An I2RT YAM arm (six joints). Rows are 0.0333 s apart.
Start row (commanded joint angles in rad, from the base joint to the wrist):
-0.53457 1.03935 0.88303 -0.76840 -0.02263 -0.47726
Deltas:
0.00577 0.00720 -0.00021 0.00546 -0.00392 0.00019
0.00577 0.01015 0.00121 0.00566 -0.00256 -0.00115
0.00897 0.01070 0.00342 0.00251 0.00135 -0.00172
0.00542 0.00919 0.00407 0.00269 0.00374 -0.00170
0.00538 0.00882 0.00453 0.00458 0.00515 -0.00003
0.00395 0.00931 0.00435 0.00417 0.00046 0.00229
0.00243 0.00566 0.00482 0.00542 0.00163 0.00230
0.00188 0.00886 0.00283 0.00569 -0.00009 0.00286
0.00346 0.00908 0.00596 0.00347 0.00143 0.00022
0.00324 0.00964 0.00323 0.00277 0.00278 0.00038
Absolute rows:
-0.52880 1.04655 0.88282 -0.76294 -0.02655 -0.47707
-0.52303 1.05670 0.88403 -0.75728 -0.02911 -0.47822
-0.51406 1.06740 0.88745 -0.75477 -0.02776 -0.47994
-0.50864 1.07659 0.89152 -0.75208 -0.02402 -0.48164
-0.50326 1.08541 0.89605 -0.74750 -0.01887 -0.48167
-0.49931 1.09472 0.90040 -0.74333 -0.01841 -0.47938
-0.49688 1.10038 0.90522 -0.73791 -0.01678 -0.47708
-0.49500 1.10924 0.90805 -0.73222 -0.01687 -0.47422
-0.49154 1.11832 0.91401 -0.72875 -0.01544 -0.47400
-0.48830 1.12796 0.91724 -0.72598 -0.01266 -0.47362

